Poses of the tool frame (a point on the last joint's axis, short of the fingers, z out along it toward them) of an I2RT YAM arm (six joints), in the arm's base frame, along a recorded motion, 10 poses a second.
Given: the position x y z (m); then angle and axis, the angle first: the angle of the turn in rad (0 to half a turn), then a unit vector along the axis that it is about.
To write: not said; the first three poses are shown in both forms.
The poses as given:
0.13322, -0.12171, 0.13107, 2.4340, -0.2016, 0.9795, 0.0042
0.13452, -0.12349, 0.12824, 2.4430, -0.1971, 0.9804, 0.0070
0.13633, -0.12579, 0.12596, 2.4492, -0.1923, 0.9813, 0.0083
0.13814, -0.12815, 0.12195, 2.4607, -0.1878, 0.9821, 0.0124
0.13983, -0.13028, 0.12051, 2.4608, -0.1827, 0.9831, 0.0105
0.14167, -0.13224, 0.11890, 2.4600, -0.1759, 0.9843, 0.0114
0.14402, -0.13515, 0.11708, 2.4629, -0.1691, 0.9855, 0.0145
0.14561, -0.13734, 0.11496, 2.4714, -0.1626, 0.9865, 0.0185
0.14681, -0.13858, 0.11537, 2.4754, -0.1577, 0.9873, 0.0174
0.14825, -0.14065, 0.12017, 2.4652, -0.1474, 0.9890, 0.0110
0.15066, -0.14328, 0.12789, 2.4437, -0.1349, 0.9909, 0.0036
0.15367, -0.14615, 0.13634, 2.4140, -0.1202, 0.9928, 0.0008
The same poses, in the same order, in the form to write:
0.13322, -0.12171, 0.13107, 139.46, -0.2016, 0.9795, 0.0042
0.13452, -0.12349, 0.12824, 139.97, -0.1971, 0.9804, 0.0070
0.13633, -0.12579, 0.12596, 140.33, -0.1923, 0.9813, 0.0083
0.13814, -0.12815, 0.12195, 140.99, -0.1878, 0.9821, 0.0124
0.13983, -0.13028, 0.12051, 140.99, -0.1827, 0.9831, 0.0105
0.14167, -0.13224, 0.11890, 140.95, -0.1759, 0.9843, 0.0114
0.14402, -0.13515, 0.11708, 141.11, -0.1691, 0.9855, 0.0145
0.14561, -0.13734, 0.11496, 141.60, -0.1626, 0.9865, 0.0185
0.14681, -0.13858, 0.11537, 141.83, -0.1577, 0.9873, 0.0174
0.14825, -0.14065, 0.12017, 141.25, -0.1474, 0.9890, 0.0110
0.15066, -0.14328, 0.12789, 140.01, -0.1349, 0.9909, 0.0036
0.15367, -0.14615, 0.13634, 138.31, -0.1202, 0.9928, 0.0008

